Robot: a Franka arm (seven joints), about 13 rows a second.
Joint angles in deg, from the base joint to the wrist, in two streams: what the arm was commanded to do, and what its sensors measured. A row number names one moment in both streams.
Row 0, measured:
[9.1, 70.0, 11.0, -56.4, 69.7, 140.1, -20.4]
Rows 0 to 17, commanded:
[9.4, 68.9, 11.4, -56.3, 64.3, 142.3, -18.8]
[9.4, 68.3, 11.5, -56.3, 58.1, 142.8, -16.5]
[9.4, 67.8, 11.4, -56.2, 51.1, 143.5, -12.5]
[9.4, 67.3, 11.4, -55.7, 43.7, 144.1, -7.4]
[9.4, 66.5, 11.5, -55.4, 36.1, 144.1, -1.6]
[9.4, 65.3, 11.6, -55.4, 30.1, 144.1, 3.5]
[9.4, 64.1, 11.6, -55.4, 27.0, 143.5, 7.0]
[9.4, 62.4, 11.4, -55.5, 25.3, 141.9, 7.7]
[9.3, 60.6, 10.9, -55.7, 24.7, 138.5, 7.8]
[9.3, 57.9, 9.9, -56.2, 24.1, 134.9, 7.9]
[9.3, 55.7, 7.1, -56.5, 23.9, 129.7, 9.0]
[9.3, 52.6, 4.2, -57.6, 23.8, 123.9, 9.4]
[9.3, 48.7, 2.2, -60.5, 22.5, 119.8, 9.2]
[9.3, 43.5, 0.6, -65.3, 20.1, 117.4, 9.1]
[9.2, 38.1, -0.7, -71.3, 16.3, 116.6, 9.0]
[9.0, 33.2, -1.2, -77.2, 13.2, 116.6, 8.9]
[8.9, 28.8, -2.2, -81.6, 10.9, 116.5, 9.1]
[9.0, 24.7, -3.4, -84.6, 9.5, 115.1, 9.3]
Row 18, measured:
[8.3, 36.3, -1.6, -71.1, 13.3, 115.4, 7.5]
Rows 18 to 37, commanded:
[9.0, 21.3, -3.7, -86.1, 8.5, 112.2, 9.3]
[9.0, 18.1, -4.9, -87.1, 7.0, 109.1, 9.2]
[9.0, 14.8, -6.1, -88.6, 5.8, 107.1, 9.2]
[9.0, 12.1, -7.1, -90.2, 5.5, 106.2, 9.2]
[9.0, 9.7, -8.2, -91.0, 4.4, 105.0, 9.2]
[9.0, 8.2, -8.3, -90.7, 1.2, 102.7, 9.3]
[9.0, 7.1, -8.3, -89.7, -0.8, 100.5, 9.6]
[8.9, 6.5, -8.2, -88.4, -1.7, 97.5, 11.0]
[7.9, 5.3, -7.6, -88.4, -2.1, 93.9, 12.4]
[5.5, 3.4, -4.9, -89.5, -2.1, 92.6, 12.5]
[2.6, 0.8, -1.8, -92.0, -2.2, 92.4, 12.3]
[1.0, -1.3, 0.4, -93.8, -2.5, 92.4, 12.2]
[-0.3, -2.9, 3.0, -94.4, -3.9, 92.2, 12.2]
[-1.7, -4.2, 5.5, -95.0, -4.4, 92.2, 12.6]
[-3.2, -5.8, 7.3, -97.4, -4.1, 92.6, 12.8]
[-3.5, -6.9, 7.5, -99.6, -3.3, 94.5, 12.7]
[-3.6, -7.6, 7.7, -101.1, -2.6, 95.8, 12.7]
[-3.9, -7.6, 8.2, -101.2, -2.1, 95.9, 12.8]
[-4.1, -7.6, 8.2, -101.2, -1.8, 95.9, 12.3]
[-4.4, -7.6, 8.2, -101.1, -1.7, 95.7, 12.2]
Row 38, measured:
[-2.9, -6.0, 7.3, -99.3, -2.4, 94.6, 11.6]
